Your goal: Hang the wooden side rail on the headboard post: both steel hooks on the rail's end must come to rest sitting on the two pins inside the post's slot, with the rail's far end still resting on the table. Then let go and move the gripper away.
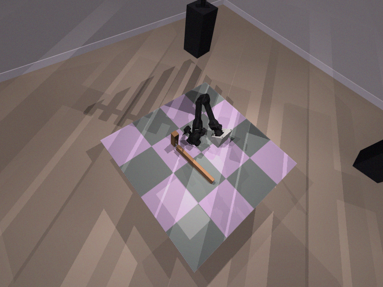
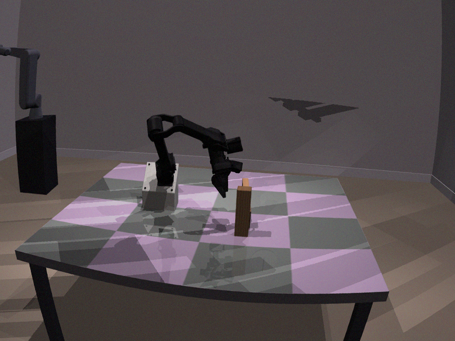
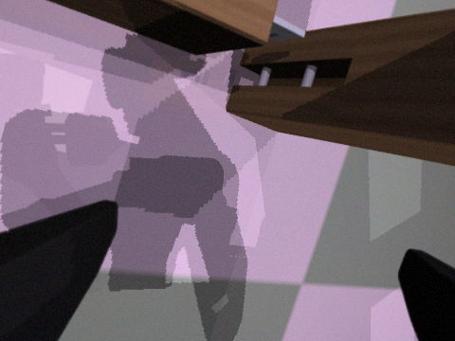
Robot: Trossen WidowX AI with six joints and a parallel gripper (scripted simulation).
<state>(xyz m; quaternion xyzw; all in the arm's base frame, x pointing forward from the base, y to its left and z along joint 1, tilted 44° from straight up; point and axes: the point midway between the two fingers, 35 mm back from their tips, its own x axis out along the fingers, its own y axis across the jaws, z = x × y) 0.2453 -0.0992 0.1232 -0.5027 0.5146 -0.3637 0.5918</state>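
My gripper tip is now 6 cm short of the wooden headboard post, 8 cm to the left of it and 5 cm above it.
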